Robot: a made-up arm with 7 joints. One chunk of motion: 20 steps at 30 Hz.
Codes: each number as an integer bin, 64 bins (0 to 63) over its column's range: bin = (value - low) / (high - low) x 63, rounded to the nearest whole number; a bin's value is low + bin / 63 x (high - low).
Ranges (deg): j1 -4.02..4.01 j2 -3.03..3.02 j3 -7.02..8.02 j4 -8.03..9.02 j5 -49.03..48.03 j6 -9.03..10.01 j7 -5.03..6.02
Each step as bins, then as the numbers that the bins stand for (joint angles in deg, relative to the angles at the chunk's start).
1 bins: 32 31 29 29 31 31 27
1 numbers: 0.06 -0.05 -0.10 -0.18 -1.27 0.34 -0.29
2 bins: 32 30 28 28 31 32 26
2 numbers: 0.06 -0.15 -0.34 -0.45 -1.27 0.64 -0.47
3 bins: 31 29 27 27 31 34 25
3 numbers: -0.07 -0.25 -0.57 -0.72 -1.27 1.25 -0.65
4 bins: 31 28 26 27 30 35 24
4 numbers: -0.07 -0.34 -0.81 -0.72 -2.81 1.55 -0.82
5 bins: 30 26 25 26 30 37 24
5 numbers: -0.20 -0.53 -1.05 -0.99 -2.81 2.15 -0.82
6 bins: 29 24 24 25 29 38 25
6 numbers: -0.32 -0.73 -1.29 -1.26 -4.35 2.45 -0.65
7 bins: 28 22 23 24 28 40 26
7 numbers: -0.45 -0.92 -1.53 -1.53 -5.89 3.06 -0.47
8 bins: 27 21 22 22 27 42 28
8 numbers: -0.58 -1.01 -1.77 -2.08 -7.43 3.66 -0.12
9 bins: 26 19 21 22 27 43 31
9 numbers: -0.71 -1.21 -2.01 -2.08 -7.43 3.97 0.41
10 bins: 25 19 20 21 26 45 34
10 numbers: -0.83 -1.21 -2.25 -2.35 -8.97 4.57 0.93
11 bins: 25 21 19 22 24 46 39
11 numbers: -0.83 -1.01 -2.48 -2.08 -12.05 4.87 1.81
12 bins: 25 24 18 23 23 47 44
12 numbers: -0.83 -0.73 -2.72 -1.81 -13.60 5.17 2.69
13 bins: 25 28 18 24 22 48 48
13 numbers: -0.83 -0.34 -2.72 -1.53 -15.14 5.48 3.39
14 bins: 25 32 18 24 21 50 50
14 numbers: -0.83 0.04 -2.72 -1.53 -16.68 6.08 3.74
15 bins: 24 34 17 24 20 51 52
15 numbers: -0.96 0.24 -2.96 -1.53 -18.22 6.38 4.09
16 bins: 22 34 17 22 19 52 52
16 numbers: -1.22 0.24 -2.96 -2.08 -19.76 6.69 4.09
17 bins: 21 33 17 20 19 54 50
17 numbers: -1.34 0.14 -2.96 -2.62 -19.76 7.29 3.74
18 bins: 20 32 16 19 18 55 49
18 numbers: -1.47 0.04 -3.20 -2.89 -21.30 7.59 3.56
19 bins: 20 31 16 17 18 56 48
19 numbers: -1.47 -0.05 -3.20 -3.43 -21.30 7.89 3.39
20 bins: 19 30 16 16 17 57 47
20 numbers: -1.60 -0.15 -3.20 -3.70 -22.84 8.20 3.21
